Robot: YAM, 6 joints.
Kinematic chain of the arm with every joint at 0, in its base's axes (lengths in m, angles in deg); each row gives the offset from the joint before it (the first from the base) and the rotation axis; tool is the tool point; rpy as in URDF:
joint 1: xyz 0 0 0.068 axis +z
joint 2: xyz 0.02 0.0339 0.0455 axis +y
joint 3: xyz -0.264 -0.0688 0 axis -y
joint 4: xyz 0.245 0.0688 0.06 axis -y
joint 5: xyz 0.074 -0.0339 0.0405 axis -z
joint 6: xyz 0.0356 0 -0.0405 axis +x
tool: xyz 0 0 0 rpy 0 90 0
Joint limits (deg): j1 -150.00..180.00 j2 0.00..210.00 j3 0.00..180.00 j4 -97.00..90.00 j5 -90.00..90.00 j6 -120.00..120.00
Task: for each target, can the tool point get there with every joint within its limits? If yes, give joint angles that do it. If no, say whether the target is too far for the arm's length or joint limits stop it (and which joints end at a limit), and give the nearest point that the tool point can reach.
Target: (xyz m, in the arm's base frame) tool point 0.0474 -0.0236 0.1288
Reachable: yes | joints -52.72 58.64 15.13 -78.98 -41.19 22.34
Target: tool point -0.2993 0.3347 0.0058
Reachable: yes | joints 129.18 142.26 85.30 -12.66 -35.32 78.70
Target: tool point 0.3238 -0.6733 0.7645
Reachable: no: too far | nearest point 0.2107 -0.4382 0.5310 | short by 0.350 m
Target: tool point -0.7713 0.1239 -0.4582
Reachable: no: too far | nearest point -0.5210 0.0837 -0.2489 | short by 0.329 m
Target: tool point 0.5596 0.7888 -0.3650
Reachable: no: too far | nearest point 0.3348 0.4719 -0.1687 | short by 0.435 m
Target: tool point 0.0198 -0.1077 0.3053
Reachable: yes | joints -70.62 23.12 13.73 50.33 28.69 54.88
